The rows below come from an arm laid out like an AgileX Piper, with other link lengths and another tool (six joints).
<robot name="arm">
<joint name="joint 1" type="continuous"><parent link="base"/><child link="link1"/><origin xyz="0 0 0.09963"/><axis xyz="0 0 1"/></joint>
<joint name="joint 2" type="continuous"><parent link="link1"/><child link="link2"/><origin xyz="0 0 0" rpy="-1.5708 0 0"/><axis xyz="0 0 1"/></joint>
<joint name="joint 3" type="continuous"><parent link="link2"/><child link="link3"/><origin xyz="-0.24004 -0.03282 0"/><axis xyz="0 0 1"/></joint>
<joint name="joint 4" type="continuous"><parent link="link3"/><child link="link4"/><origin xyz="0.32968 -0.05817 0" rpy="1.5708 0 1.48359"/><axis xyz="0 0 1"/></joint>
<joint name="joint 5" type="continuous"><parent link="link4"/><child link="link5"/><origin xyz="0 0 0" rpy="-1.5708 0 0"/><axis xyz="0 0 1"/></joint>
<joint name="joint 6" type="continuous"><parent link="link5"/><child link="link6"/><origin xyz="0 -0.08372 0" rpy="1.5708 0 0"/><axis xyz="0 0 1"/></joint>
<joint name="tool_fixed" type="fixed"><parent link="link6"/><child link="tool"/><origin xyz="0.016 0.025 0.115" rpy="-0.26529 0 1.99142"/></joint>
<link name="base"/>
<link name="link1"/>
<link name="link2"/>
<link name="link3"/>
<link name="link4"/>
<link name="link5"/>
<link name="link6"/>
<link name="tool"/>
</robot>
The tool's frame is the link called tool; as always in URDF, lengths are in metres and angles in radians. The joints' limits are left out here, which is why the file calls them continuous.
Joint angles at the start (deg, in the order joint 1, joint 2, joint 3, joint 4, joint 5, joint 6):
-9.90, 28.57, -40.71, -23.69, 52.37, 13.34
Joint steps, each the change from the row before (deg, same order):
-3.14, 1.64, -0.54, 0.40, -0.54, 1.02
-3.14, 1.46, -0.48, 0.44, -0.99, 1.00
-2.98, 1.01, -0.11, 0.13, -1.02, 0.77
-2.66, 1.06, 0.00, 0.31, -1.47, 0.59
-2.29, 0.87, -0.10, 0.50, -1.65, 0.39
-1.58, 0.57, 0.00, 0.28, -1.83, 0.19
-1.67, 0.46, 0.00, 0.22, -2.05, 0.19
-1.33, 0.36, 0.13, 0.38, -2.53, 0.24
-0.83, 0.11, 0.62, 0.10, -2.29, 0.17
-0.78, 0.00, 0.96, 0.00, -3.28, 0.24
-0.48, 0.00, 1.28, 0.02, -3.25, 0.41
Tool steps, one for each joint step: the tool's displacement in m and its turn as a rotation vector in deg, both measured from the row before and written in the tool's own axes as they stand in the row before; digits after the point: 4 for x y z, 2 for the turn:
-0.0104, 0.0022, 0.0088, 0.20, -3.04, 1.81
-0.0098, 0.0039, 0.0089, -0.29, -2.71, 1.98
-0.0107, 0.0034, 0.0083, -0.54, -2.58, 1.53
-0.0082, 0.0028, 0.0087, -0.62, -1.93, 1.42
-0.0058, 0.0042, 0.0073, -0.86, -1.26, 1.42
-0.0029, 0.0043, 0.0057, -1.13, -0.45, 0.95
-0.0031, 0.0057, 0.0056, -1.46, -0.38, 0.98
-0.0004, 0.0056, 0.0053, -1.66, 0.26, 1.13
-0.0003, 0.0016, 0.0043, -1.26, 0.43, 0.58
0.0012, 0.0018, 0.0050, -1.82, 1.00, 0.64
0.0017, -0.0015, 0.0046, -1.40, 1.12, 0.68

